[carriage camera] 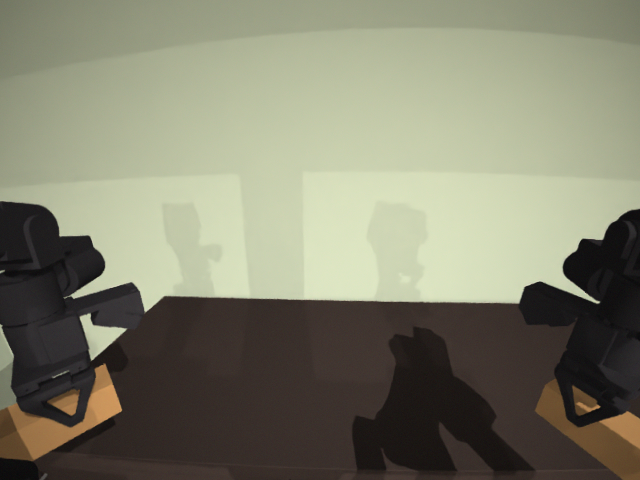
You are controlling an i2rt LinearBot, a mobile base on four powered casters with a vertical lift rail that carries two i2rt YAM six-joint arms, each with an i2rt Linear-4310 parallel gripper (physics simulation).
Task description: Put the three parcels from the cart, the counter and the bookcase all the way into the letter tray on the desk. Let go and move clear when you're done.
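Places are measured from the left arm's base along level axes (x back, y left, z down), in metres.
Pixels of known places: left gripper, fingertip midpoint: (pixel 74 410); right gripper, fingertip midpoint: (pixel 582 414).
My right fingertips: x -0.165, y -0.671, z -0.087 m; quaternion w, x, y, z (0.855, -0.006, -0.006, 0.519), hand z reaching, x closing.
For each thing: its top centre in the pictures, then the offset to it from my right fingertips. "spot": a spot on its surface instead. Level surfaces: height alone.
- tan-orange box-shaped parcel at a spot on its surface: (pixel 107 396) spot: dy +0.653, dx +0.014, dz -0.014 m
- tan-orange parcel at its top centre: (pixel 613 415) dy -0.011, dx +0.022, dz -0.026 m
- dark brown counter at its surface level: dz +0.232 m
My left gripper (pixel 71 414), at the lower left, is shut on a tan-orange box-shaped parcel (pixel 107 396). The parcel is tilted in the picture and runs out at the left edge. My right gripper (pixel 580 416), at the lower right, is shut on another tan-orange parcel (pixel 610 435), which runs out at the right edge. Both parcels show in front of the dark brown counter (pixel 248 413); how high they are above its top I cannot tell. The third parcel, the letter tray, the desk, the cart and the bookcase do not show in this view.
The counter's top spans the lower middle, its far edge against a pale green wall (pixel 330 118). Dark shadows of the arms fall across the counter top, and fainter ones fall on the wall. The counter's front edge runs along the bottom of the view.
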